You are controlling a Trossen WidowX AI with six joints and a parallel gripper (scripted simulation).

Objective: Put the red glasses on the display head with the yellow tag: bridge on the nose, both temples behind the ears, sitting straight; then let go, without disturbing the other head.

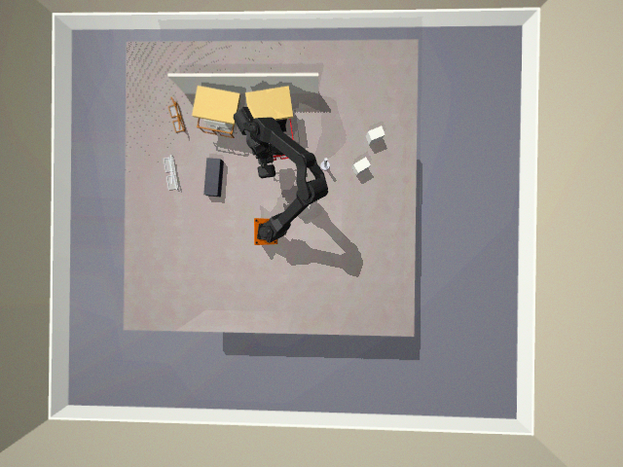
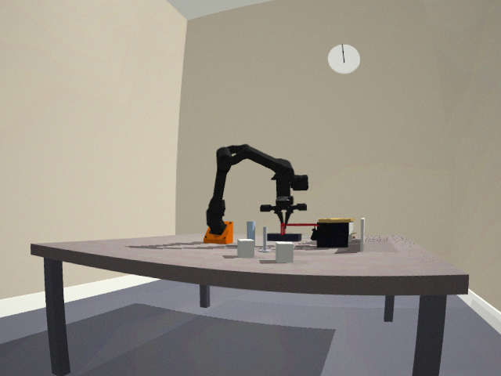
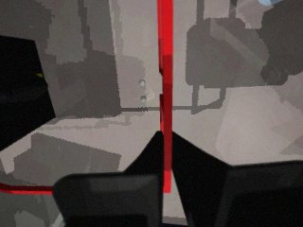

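Now: gripper tip 180 mm short of the dark display head and 10 mm above it. Also, from my gripper tip: dark case (250 mm to the left, 90 mm behind, 50 mm below); pale blue cylinder (140 mm to the right, 80 mm behind, 20 mm below); thin grey peg (240 mm to the right, 40 mm below, 10 mm ahead).
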